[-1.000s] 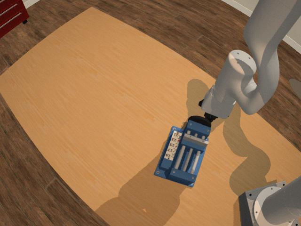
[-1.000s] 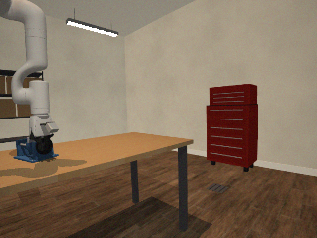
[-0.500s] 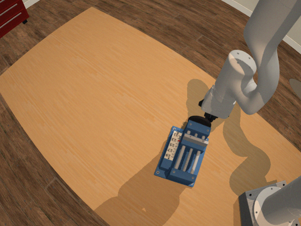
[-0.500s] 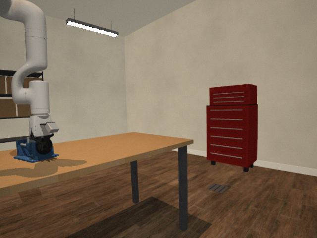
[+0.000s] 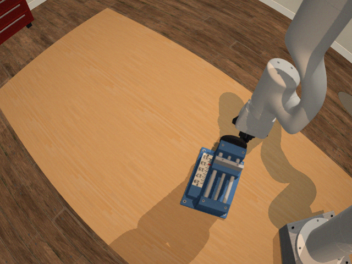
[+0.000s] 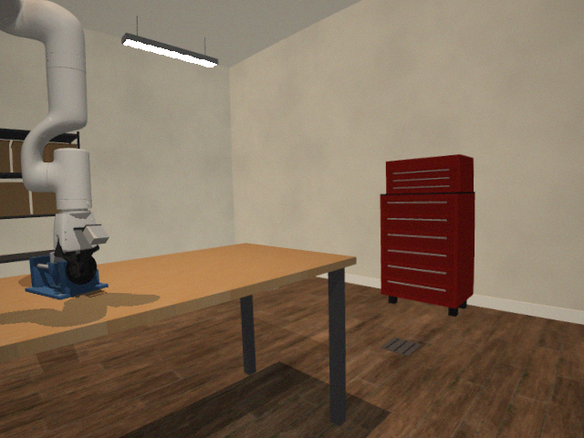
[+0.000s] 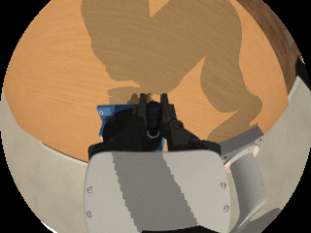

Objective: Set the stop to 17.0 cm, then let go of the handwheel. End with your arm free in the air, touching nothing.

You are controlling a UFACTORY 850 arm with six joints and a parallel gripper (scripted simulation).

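My gripper is now 2 cm to the right of the black handwheel. From my hand the other things lie so: grey stop bar (2 cm behind, 13 cm to the left, 1 cm above).
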